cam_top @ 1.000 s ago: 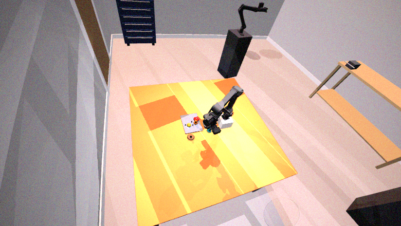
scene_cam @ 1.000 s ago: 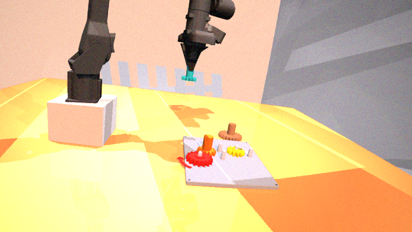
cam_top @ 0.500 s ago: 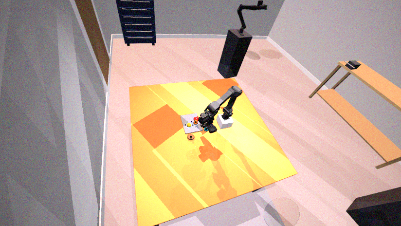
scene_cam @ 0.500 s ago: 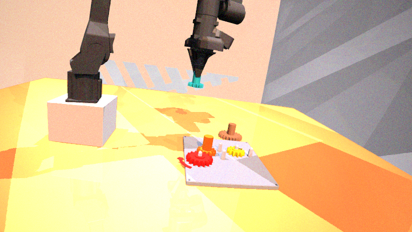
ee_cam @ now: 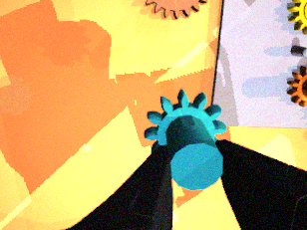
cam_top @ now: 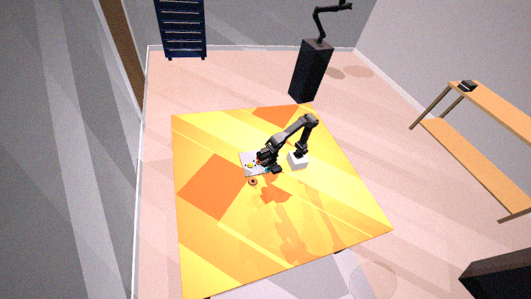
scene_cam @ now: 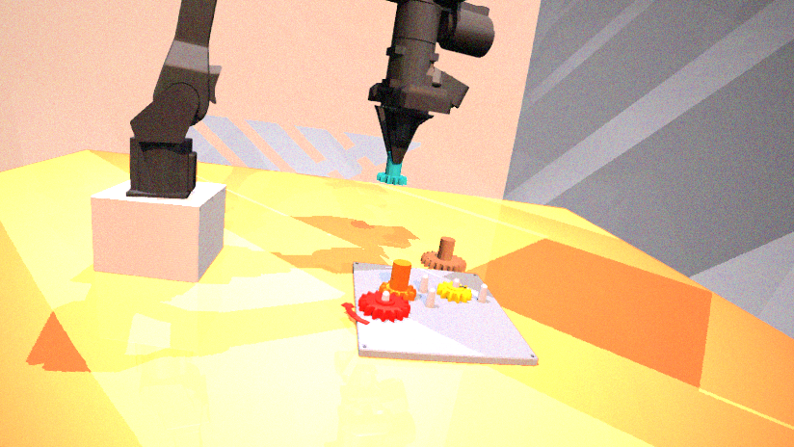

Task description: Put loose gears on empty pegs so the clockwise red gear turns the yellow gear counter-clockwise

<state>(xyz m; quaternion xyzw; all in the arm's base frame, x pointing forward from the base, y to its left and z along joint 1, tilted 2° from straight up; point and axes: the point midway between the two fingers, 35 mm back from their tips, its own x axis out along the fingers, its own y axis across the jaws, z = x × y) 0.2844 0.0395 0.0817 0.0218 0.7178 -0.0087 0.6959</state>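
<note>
Right now my gripper tip is 20 mm past the orange gear, 130 mm to the left of it and 110 mm above it. Also, from my gripper tip: brown gear (90 mm ahead, 20 mm to the right, 120 mm below); teal gear (10 mm below); yellow gear (50 mm ahead, 130 mm to the right, 120 mm below).
</note>
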